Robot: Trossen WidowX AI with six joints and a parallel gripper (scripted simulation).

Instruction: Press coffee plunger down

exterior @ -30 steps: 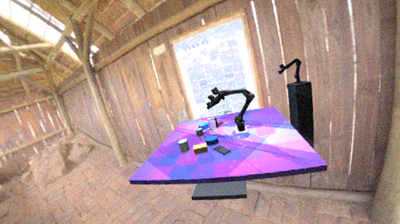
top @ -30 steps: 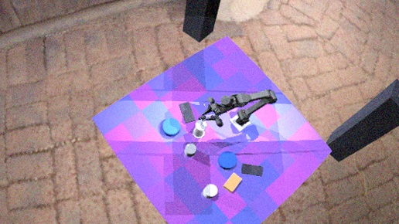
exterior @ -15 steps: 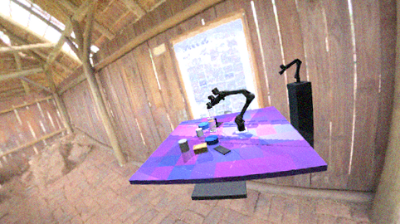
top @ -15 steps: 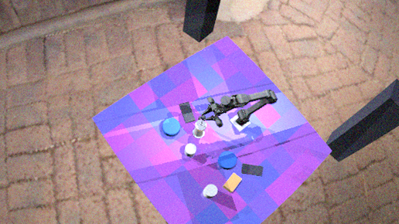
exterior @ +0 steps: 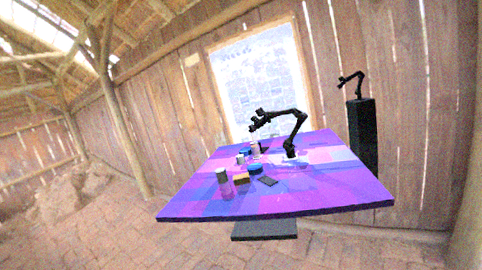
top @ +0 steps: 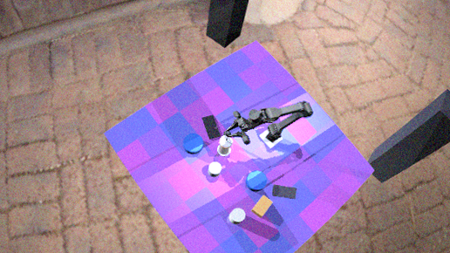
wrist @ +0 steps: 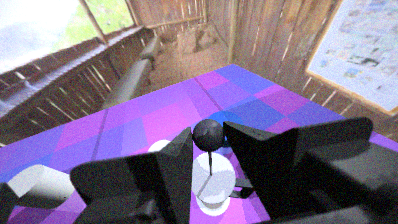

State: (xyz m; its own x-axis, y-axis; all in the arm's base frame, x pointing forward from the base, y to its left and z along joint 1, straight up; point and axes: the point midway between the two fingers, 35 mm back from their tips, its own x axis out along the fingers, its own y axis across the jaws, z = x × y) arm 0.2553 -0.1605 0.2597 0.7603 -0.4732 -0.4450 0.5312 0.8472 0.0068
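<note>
The coffee press lies 2 cm behind my gripper tip, 1 cm to the right of it and 13 cm below it. Also, from my gripper tip: orange block: 12 cm ahead, 41 cm to the left, 23 cm below; white cylinder: 27 cm ahead, 33 cm to the left, 20 cm below.
</note>
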